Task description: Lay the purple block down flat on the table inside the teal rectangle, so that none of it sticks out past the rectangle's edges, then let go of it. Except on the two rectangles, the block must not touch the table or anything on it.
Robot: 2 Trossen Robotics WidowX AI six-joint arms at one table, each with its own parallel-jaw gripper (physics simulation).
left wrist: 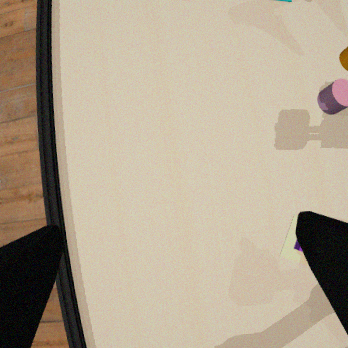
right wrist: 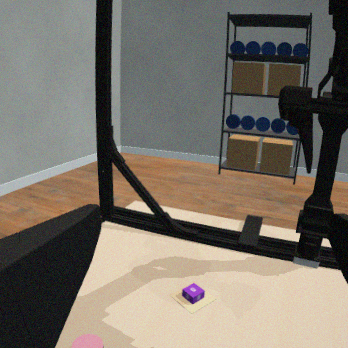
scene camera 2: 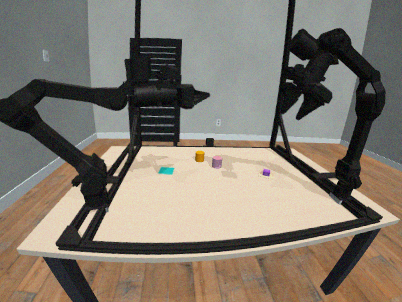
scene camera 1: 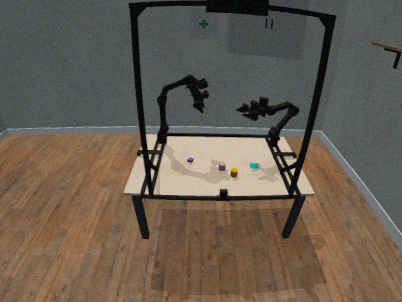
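Pixels of known places: left gripper, between the fingertips: (left wrist: pixel 180 231) (right wrist: pixel 346 178) (scene camera 2: pixel 288 116) (scene camera 1: pixel 203 110); right gripper, between the fingertips: (right wrist: pixel 218 221) (scene camera 2: pixel 202 93) (scene camera 1: pixel 239 112); left arm's base, origin of its link: (right wrist: pixel 306 252) (scene camera 2: pixel 341 195) (scene camera 1: pixel 162 141); right arm's base, origin of its link: (scene camera 2: pixel 97 203) (scene camera 1: pixel 273 145).
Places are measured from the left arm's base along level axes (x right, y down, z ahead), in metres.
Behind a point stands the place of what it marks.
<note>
The purple block (scene camera 1: pixel 190 160) {x 0.222, y 0.004, z 0.259 m} (scene camera 2: pixel 266 172) {x 0.197, y 0.002, z 0.262 m} (right wrist: pixel 193 293) {x 0.204, y 0.000, z 0.266 m} lies on a pale yellow rectangle (left wrist: pixel 288 248) {x 0.181, y 0.018, z 0.248 m} (right wrist: pixel 192 308) {x 0.195, y 0.018, z 0.288 m}. In the left wrist view a finger hides most of the block (left wrist: pixel 298 246) {x 0.190, y 0.004, z 0.252 m}. The teal rectangle (scene camera 1: pixel 254 165) {x 0.212, y 0.018, z 0.715 m} (scene camera 2: pixel 166 171) {x 0.205, y 0.018, z 0.712 m} lies flat on the table, bare; its edge (left wrist: pixel 284 0) {x 0.230, y 0.018, z 0.682 m} shows at the top of the left wrist view. My left gripper (scene camera 1: pixel 199 108) {x 0.000, y -0.286, z 0.324 m} (scene camera 2: pixel 291 114) {x 0.000, y -0.286, z 0.324 m} (left wrist: pixel 180 231) {x 0.000, y -0.286, z 0.324 m} is open and empty, pointing down high above the table. My right gripper (scene camera 1: pixel 243 113) {x 0.081, y -0.325, z 0.578 m} (scene camera 2: pixel 207 95) {x 0.081, y -0.325, z 0.578 m} (right wrist: pixel 218 221) {x 0.081, y -0.325, z 0.578 m} is open and empty, raised high and held about level.
A pink cylinder (scene camera 1: pixel 222 166) {x 0.302, y -0.021, z 0.484 m} (scene camera 2: pixel 217 162) {x 0.256, y -0.013, z 0.484 m} (left wrist: pixel 334 97) {x 0.259, y -0.026, z 0.473 m} (right wrist: pixel 88 342) {x 0.281, y -0.027, z 0.477 m} and an orange cylinder (scene camera 1: pixel 234 173) {x 0.363, y -0.015, z 0.564 m} (scene camera 2: pixel 200 156) {x 0.318, y -0.013, z 0.561 m} (left wrist: pixel 345 58) {x 0.319, y 0.002, z 0.558 m} stand between the block and the teal rectangle. A black frame (scene camera 1: pixel 137 90) {x 0.604, y -0.629, z 0.070 m} (scene camera 2: pixel 220 246) {x -0.199, y 0.000, z 0.524 m} (left wrist: pixel 46 125) {x -0.178, y -0.001, z 0.452 m} (right wrist: pixel 104 100) {x 0.577, y -0.346, z 0.072 m} borders the table, with tall posts.
</note>
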